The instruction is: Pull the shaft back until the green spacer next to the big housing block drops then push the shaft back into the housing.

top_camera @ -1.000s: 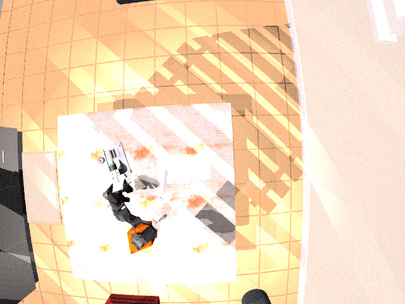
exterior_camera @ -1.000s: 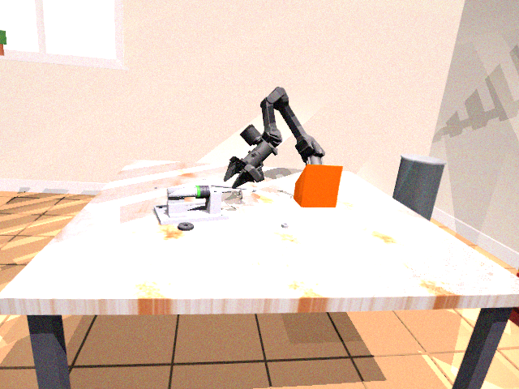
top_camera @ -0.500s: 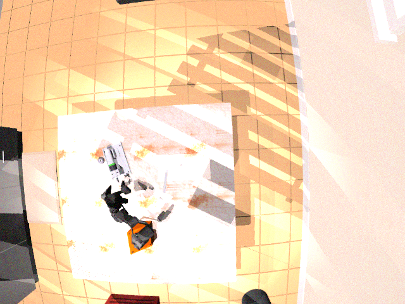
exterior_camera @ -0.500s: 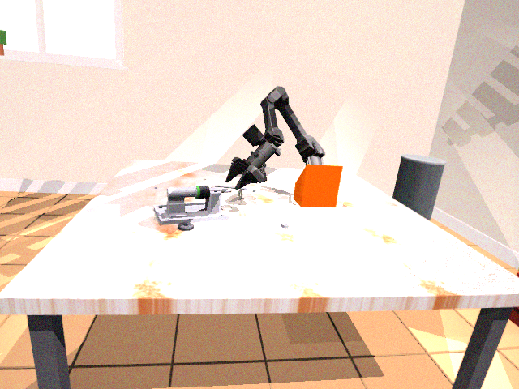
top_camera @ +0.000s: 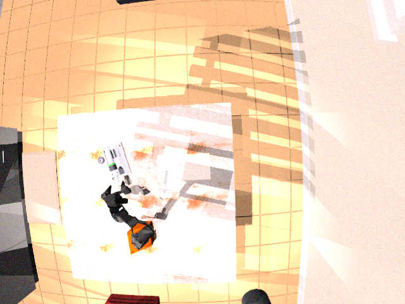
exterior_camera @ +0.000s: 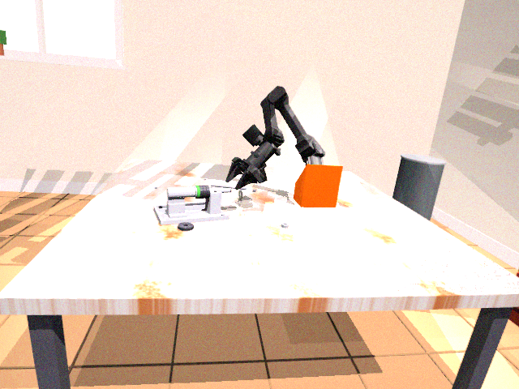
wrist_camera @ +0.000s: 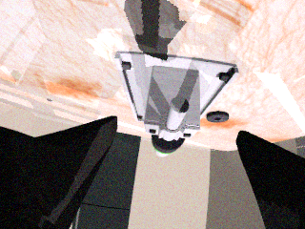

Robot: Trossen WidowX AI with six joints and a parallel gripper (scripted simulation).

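The green spacer lies 120 mm ahead of my gripper tip, 40 mm to the left of it and 20 mm below it. Also, from my gripper tip: black ring (140 mm ahead, 170 mm to the left, 90 mm below).
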